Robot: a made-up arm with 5 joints. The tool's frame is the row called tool.
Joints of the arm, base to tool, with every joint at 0 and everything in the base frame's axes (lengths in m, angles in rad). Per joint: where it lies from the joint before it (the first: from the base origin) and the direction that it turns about. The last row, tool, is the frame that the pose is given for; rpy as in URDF.
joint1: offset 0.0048 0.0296 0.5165 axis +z
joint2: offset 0.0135 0.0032 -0.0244 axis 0 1 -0.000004
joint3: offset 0.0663 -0.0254 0.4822 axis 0 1 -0.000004
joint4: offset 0.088 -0.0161 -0.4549 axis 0 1 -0.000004
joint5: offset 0.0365 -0.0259 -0.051 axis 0 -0.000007 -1
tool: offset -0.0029 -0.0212 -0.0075 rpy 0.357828 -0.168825 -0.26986
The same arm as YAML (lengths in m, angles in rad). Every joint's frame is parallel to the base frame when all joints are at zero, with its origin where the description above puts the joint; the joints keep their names.
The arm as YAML. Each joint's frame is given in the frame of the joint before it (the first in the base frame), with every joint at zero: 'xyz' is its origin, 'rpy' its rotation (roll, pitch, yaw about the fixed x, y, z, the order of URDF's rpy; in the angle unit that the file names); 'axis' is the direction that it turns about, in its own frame. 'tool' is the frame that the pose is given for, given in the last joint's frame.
units:
  length: m
  angle: rad
joints:
  - name: joint1
    type: revolute
    origin:
      xyz: [0.0048, 0.0296, 0.5165]
      rpy: [0.0, 0.0, 0.0]
    axis: [0.0, 0.0, 1.0]
  - name: joint2
    type: revolute
    origin:
      xyz: [0.0135, 0.0032, -0.0244]
      rpy: [0.0, 0.0, 0.0]
    axis: [0.0, 1.0, 0.0]
  - name: joint3
    type: revolute
    origin:
      xyz: [0.0663, -0.0254, 0.4822]
      rpy: [0.0, 0.0, 0.0]
    axis: [0.0, 1.0, 0.0]
  - name: joint4
    type: revolute
    origin:
      xyz: [0.088, -0.0161, -0.4549]
      rpy: [0.0, 0.0, 0.0]
    axis: [0.0, 1.0, 0.0]
  - name: joint5
    type: revolute
    origin:
      xyz: [0.0365, -0.0259, -0.051]
      rpy: [0.0, 0.0, 0.0]
    axis: [0.0, 0.0, -1.0]
tool:
  origin:
    xyz: [-0.0029, -0.0212, -0.0075]
    rpy: [0.3578, -0.1688, -0.2699]

